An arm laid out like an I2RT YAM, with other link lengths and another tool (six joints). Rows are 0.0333 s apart.
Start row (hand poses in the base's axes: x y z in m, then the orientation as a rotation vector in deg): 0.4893, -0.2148, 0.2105, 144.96, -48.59, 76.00
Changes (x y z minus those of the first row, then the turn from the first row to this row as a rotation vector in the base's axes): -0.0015, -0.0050, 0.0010, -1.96, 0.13, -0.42; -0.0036, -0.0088, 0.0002, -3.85, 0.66, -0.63; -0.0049, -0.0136, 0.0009, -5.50, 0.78, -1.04; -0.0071, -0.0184, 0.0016, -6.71, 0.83, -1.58; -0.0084, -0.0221, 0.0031, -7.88, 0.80, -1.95; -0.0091, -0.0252, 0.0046, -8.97, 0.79, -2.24; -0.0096, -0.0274, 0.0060, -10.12, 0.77, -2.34; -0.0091, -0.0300, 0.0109, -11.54, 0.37, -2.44; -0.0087, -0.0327, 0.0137, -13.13, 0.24, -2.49; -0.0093, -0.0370, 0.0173, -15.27, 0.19, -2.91; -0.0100, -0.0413, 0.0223, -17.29, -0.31, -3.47; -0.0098, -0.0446, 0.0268, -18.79, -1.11, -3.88; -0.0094, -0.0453, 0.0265, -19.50, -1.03, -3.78; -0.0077, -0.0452, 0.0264, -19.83, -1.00, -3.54; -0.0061, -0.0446, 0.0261, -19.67, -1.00, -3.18; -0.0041, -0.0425, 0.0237, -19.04, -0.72, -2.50; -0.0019, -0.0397, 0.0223, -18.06, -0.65, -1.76; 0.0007, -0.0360, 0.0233, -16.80, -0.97, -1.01; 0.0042, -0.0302, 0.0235, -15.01, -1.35, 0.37; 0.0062, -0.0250, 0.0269, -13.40, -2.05, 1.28
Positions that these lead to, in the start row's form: 0.4878, -0.2198, 0.2115, 143.22, -47.34, 75.87; 0.4857, -0.2236, 0.2107, 141.87, -45.85, 75.24; 0.4844, -0.2284, 0.2114, 140.36, -44.88, 75.07; 0.4822, -0.2332, 0.2121, 139.06, -44.45, 74.93; 0.4809, -0.2369, 0.2136, 137.89, -43.88, 74.93; 0.4802, -0.2400, 0.2151, 136.84, -43.28, 74.92; 0.4797, -0.2422, 0.2165, 135.88, -42.43, 74.97; 0.4802, -0.2448, 0.2214, 134.54, -41.43, 75.53; 0.4806, -0.2475, 0.2242, 133.22, -40.19, 75.73; 0.4800, -0.2518, 0.2278, 131.25, -38.90, 75.72; 0.4793, -0.2561, 0.2328, 129.07, -37.94, 76.22; 0.4795, -0.2594, 0.2373, 127.27, -37.29, 77.11; 0.4799, -0.2601, 0.2370, 126.82, -36.60, 77.04; 0.4816, -0.2600, 0.2369, 126.74, -36.07, 77.06; 0.4832, -0.2594, 0.2366, 127.11, -35.82, 77.17; 0.4852, -0.2573, 0.2342, 128.18, -35.54, 77.01; 0.4874, -0.2545, 0.2328, 129.48, -35.52, 77.13; 0.4900, -0.2508, 0.2338, 130.83, -35.76, 77.75; 0.4935, -0.2450, 0.2340, 133.00, -35.75, 78.61; 0.4955, -0.2398, 0.2374, 134.57, -36.15, 79.76
